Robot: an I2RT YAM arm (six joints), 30 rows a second.
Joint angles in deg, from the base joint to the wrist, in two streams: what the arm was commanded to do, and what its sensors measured. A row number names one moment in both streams.
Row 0, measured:
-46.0, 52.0, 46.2, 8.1, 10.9, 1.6
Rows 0 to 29, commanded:
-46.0, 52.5, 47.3, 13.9, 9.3, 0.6
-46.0, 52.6, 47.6, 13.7, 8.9, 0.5
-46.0, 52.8, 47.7, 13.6, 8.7, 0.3
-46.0, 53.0, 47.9, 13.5, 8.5, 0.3
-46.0, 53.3, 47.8, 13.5, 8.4, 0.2
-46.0, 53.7, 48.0, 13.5, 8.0, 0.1
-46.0, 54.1, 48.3, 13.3, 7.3, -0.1
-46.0, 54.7, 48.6, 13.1, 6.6, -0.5
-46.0, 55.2, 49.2, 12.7, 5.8, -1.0
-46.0, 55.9, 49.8, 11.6, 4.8, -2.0
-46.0, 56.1, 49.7, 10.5, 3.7, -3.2
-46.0, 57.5, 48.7, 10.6, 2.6, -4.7
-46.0, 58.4, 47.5, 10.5, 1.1, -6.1
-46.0, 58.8, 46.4, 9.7, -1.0, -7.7
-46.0, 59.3, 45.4, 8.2, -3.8, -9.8
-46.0, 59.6, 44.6, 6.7, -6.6, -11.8
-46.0, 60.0, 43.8, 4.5, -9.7, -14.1
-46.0, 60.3, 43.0, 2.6, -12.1, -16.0
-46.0, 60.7, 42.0, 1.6, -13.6, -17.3
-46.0, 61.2, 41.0, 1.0, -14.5, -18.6
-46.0, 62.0, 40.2, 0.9, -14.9, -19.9
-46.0, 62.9, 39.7, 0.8, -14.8, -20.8
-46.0, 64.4, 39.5, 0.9, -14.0, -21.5
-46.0, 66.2, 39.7, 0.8, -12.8, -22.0
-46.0, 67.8, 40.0, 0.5, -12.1, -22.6
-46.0, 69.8, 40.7, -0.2, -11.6, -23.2
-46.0, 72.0, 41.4, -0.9, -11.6, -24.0
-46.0, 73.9, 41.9, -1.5, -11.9, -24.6
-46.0, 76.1, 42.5, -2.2, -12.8, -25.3
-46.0, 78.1, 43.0, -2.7, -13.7, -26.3
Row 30, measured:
-46.0, 74.6, 41.0, -0.4, -11.3, -21.8
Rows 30 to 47, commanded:
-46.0, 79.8, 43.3, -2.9, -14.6, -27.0
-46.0, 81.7, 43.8, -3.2, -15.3, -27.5
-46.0, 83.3, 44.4, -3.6, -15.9, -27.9
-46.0, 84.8, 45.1, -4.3, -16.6, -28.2
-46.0, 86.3, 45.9, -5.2, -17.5, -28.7
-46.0, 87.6, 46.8, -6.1, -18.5, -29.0
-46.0, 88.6, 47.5, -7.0, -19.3, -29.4
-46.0, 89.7, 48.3, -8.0, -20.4, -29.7
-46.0, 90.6, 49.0, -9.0, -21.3, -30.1
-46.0, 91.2, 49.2, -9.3, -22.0, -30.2
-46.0, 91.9, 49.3, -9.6, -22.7, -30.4
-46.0, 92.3, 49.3, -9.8, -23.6, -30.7
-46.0, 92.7, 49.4, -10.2, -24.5, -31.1
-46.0, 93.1, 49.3, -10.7, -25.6, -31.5
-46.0, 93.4, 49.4, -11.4, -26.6, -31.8
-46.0, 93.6, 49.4, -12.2, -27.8, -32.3
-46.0, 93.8, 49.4, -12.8, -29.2, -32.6
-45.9, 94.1, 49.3, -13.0, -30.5, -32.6
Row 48, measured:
-46.0, 93.0, 48.6, -9.7, -24.4, -30.0
